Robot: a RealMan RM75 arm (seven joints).
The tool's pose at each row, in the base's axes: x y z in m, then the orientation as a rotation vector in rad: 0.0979, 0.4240, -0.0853, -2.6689, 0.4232, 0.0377; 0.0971, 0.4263, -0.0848, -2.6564, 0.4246, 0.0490; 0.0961, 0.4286, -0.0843, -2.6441, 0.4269, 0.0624; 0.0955, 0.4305, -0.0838, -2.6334, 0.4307, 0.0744; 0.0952, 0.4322, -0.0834, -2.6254, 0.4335, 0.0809; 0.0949, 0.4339, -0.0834, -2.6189, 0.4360, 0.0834; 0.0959, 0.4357, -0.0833, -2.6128, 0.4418, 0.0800; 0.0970, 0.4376, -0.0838, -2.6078, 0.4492, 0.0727; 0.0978, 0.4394, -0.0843, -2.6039, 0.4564, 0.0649; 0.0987, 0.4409, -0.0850, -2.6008, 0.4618, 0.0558; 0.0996, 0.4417, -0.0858, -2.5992, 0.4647, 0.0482; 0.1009, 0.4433, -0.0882, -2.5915, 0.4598, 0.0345; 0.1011, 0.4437, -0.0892, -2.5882, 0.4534, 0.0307; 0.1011, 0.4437, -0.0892, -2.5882, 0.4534, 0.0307; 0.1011, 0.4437, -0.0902, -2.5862, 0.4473, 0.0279
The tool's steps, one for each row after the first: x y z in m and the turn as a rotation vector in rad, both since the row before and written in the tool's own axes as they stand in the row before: -0.0015, -0.0019, 0.0005, 0.0107, -0.0094, 0.0040; -0.0017, -0.0019, 0.0005, 0.0100, -0.0107, 0.0050; -0.0012, -0.0016, 0.0004, 0.0084, -0.0092, 0.0057; -0.0008, -0.0015, 0.0004, 0.0066, -0.0052, 0.0038; -0.0008, -0.0013, 0.0008, 0.0057, -0.0023, 0.0028; 0.0004, -0.0019, 0.0008, 0.0058, 0.0026, 0.0040; 0.0005, -0.0017, 0.0014, 0.0051, 0.0058, 0.0044; 0.0003, -0.0015, 0.0013, 0.0041, 0.0063, 0.0040; 0.0005, -0.0012, 0.0014, 0.0036, 0.0070, 0.0025; 0.0007, -0.0006, 0.0011, 0.0023, 0.0056, 0.0008; 0.0010, -0.0006, 0.0029, 0.0100, 0.0074, -0.0051; 0.0002, 0.0001, 0.0011, 0.0046, 0.0008, -0.0048; 0.0000, 0.0000, 0.0000, 0.0000, 0.0000, 0.0000; 0.0001, 0.0005, 0.0009, 0.0031, 0.0004, -0.0046
